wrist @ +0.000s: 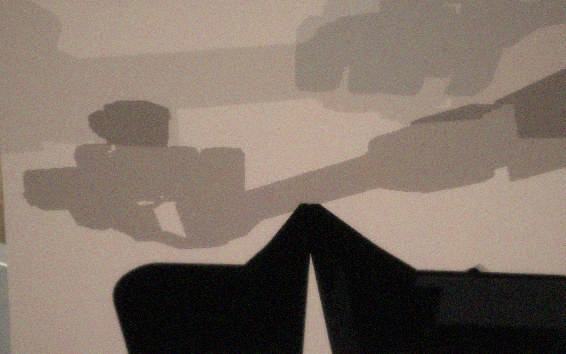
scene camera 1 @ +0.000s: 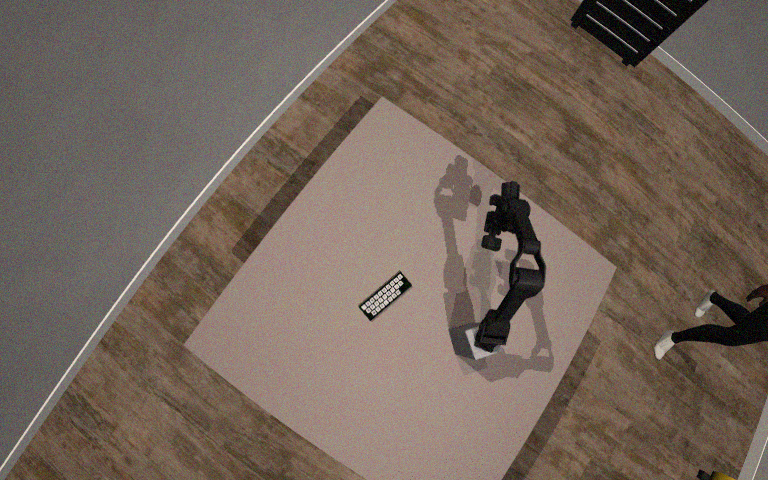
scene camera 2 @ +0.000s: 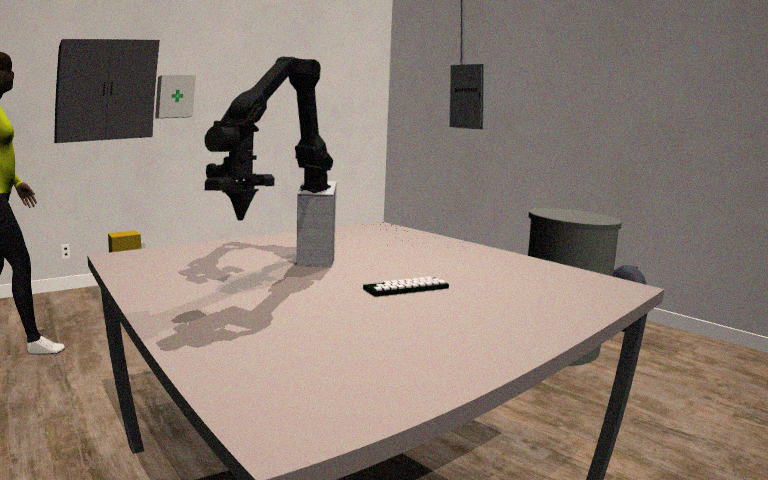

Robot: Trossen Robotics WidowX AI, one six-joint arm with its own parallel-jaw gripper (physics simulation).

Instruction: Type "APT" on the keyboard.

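Where they show: gripper, between the fingertips: [wrist: 308, 213] [scene camera 1: 485, 227] [scene camera 2: 240, 220]; arm's base, origin of its link: [scene camera 1: 485, 340] [scene camera 2: 315, 187].
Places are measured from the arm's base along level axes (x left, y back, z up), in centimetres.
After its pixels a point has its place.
A small black keyboard with white keys [scene camera 1: 385, 295] @[x -2.1, y -34.8, z -20.3 cm] [scene camera 2: 406, 285] @[x -4.4, y -36.3, z -20.3 cm] lies flat on the table [scene camera 1: 294, 350] @[x 30.5, y -56.7, z -21.9 cm] [scene camera 2: 430, 362] @[x -36.0, y -64.8, z -21.9 cm]. Its key letters are too small to read. It does not show in the wrist view. My gripper [scene camera 2: 240, 217] @[x -36.9, y -13.2, z -3.9 cm] [wrist: 308, 213] @[x -36.9, y -13.2, z -3.9 cm] is shut with nothing between its fingertips, pointing down, well above the table and off to one side of the keyboard, touching nothing. In scene camera 1 the fingertips are hidden under the gripper's body.
The arm stands on a pale block [scene camera 2: 316, 229] @[x -3.0, y -3.9, z -11.3 cm] [scene camera 1: 481, 352] @[x 4.3, y -0.2, z 0.9 cm] on the table. Shadows of the arm fall across the table top beneath the gripper. A person [scene camera 2: 15, 237] and a round grey-green bin [scene camera 2: 572, 240] are beyond the table's edges.
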